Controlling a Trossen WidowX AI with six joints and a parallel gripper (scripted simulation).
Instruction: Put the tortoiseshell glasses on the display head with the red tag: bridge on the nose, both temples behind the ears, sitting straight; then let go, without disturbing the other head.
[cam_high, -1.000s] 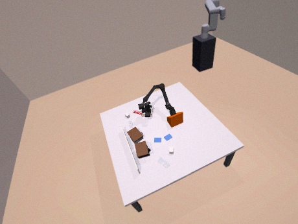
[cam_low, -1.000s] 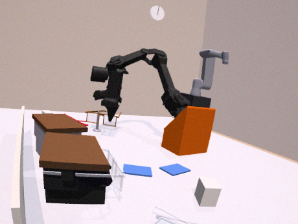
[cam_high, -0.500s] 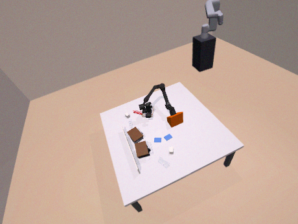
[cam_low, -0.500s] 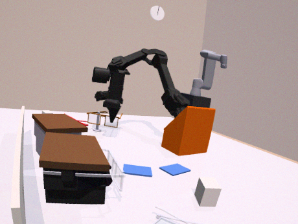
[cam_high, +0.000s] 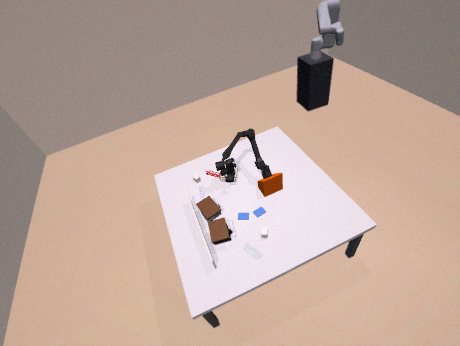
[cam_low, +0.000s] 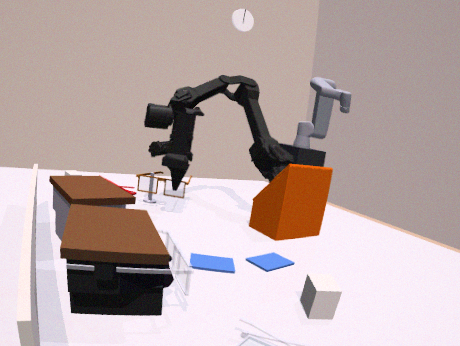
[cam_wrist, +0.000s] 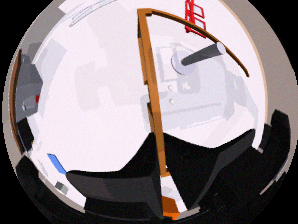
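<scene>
The silver stand is 90 mm to the right of my gripper tip, 40 mm below it and 40 mm ahead of it. The rest, counted from my gripper tip: white rail (360 mm ahead, 330 mm to the left); then head (430 mm to the left, 220 mm ahead).
</scene>
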